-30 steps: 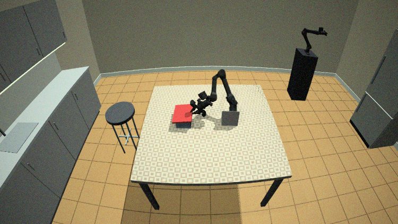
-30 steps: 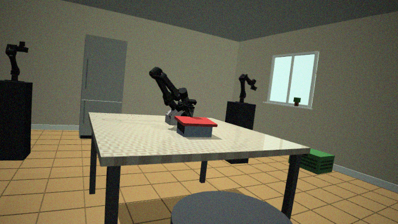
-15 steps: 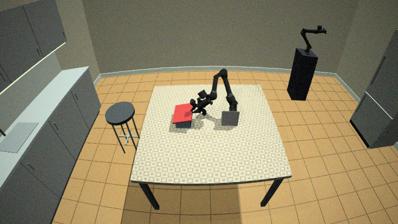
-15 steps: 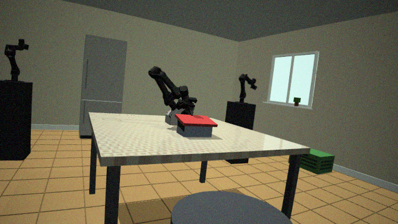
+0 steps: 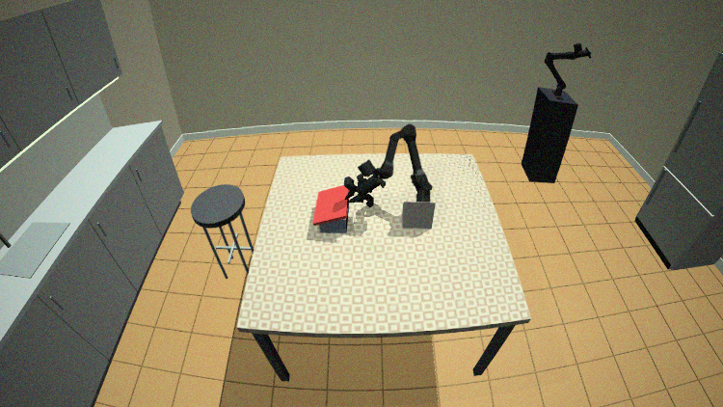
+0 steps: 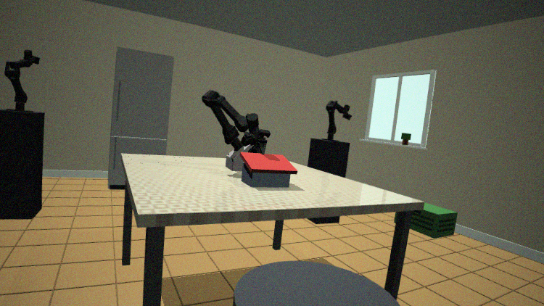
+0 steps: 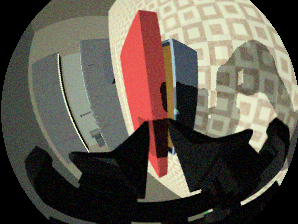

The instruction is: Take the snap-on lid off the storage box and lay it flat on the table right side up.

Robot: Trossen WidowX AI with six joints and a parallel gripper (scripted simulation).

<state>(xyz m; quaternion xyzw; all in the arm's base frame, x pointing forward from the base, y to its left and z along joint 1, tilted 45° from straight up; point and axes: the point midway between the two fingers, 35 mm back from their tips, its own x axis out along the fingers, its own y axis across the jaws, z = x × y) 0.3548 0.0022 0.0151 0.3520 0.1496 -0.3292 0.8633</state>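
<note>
Right now my gripper tip is 8 cm short of the flat red lid and 2 cm above it. From my gripper tip the other things lie so: blue-grey storage box (8 cm below, 7 cm ahead).
</note>
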